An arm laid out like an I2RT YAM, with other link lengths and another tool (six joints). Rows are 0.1 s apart.
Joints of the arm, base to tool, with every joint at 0 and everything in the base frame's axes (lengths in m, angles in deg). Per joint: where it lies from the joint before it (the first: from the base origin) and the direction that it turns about. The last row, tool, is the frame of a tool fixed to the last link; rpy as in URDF.
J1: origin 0 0 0.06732 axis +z
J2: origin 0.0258 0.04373 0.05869 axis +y
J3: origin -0.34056 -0.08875 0 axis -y
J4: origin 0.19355 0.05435 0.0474 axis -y
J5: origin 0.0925 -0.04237 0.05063 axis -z
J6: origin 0.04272 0 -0.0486 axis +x
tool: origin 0.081 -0.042 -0.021 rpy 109.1 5.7 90
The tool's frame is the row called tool.
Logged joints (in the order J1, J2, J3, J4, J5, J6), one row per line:
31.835 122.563 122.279 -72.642 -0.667 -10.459
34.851 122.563 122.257 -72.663 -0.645 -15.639
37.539 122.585 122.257 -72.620 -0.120 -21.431
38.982 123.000 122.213 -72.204 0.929 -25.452
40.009 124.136 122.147 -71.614 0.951 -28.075
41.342 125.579 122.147 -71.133 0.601 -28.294
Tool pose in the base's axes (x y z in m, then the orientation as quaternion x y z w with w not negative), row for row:
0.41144 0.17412 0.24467 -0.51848 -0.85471 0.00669 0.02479
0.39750 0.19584 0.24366 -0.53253 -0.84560 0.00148 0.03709
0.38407 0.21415 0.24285 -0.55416 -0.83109 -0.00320 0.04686
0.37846 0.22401 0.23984 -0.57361 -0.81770 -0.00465 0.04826
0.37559 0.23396 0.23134 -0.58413 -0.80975 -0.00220 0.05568
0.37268 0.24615 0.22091 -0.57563 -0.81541 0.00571 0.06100
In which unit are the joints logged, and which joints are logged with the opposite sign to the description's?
The joints are logged in degrees. Opposite sign: J6.
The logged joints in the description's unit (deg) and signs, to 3 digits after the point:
31.835 122.563 122.279 -72.642 -0.667 10.459
34.851 122.563 122.257 -72.663 -0.645 15.639
37.539 122.585 122.257 -72.620 -0.120 21.431
38.982 123.000 122.213 -72.204 0.929 25.452
40.009 124.136 122.147 -71.614 0.951 28.075
41.342 125.579 122.147 -71.133 0.601 28.294

